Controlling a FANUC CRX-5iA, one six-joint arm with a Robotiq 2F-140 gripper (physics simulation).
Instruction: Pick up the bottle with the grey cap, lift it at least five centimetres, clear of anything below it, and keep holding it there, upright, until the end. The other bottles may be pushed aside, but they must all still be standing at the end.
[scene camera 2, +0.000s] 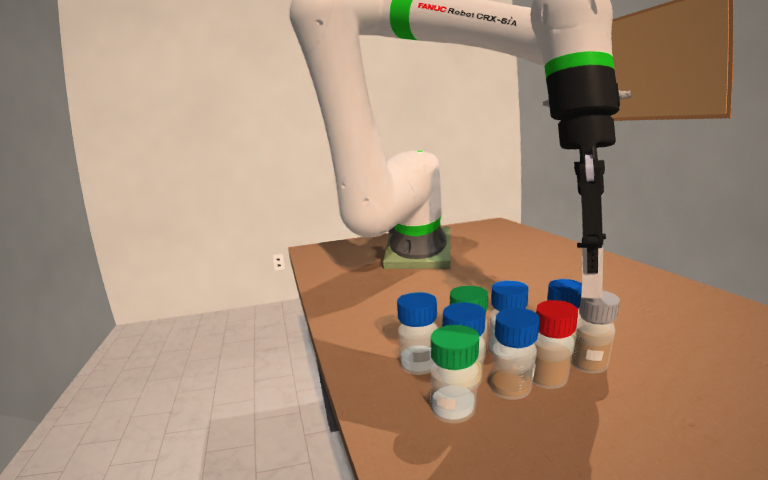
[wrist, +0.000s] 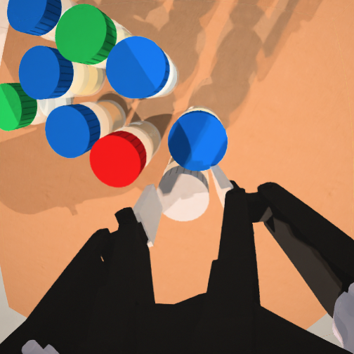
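Seen in the pictures: gripper, fingertip midpoint: (scene camera 2: 592, 290); arm's base, origin of the base link: (scene camera 2: 418, 243).
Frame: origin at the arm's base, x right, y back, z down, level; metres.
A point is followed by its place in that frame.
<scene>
The bottle with the grey cap (scene camera 2: 599, 309) @[x -0.026, y -0.598, z -0.054 m] (wrist: 185, 200) stands upright on the table at the right end of the bottle group, with brownish contents and a small white label. My gripper (scene camera 2: 591, 295) @[x -0.043, y -0.566, z -0.065 m] (wrist: 185, 188) points down and is open, with nothing held. In the wrist view its two pale finger pads lie to the left and right of the grey cap, with small gaps. In the scene view the fingertips are at about the height of the cap's top; whether they reach below it I cannot tell. The near finger hides the far one there.
A blue-capped bottle (scene camera 2: 564, 292) @[x -0.014, y -0.540, z -0.059 m] (wrist: 198, 141) stands right behind the grey-capped one, near the right finger. A red-capped bottle (scene camera 2: 556, 318) @[x 0.049, y -0.595, z -0.059 m] (wrist: 118, 159) stands to its left. Several blue- and green-capped bottles stand upright farther left on the brown table (scene camera 2: 679, 362) @[x -0.165, y -0.656, z 0.045 m].
</scene>
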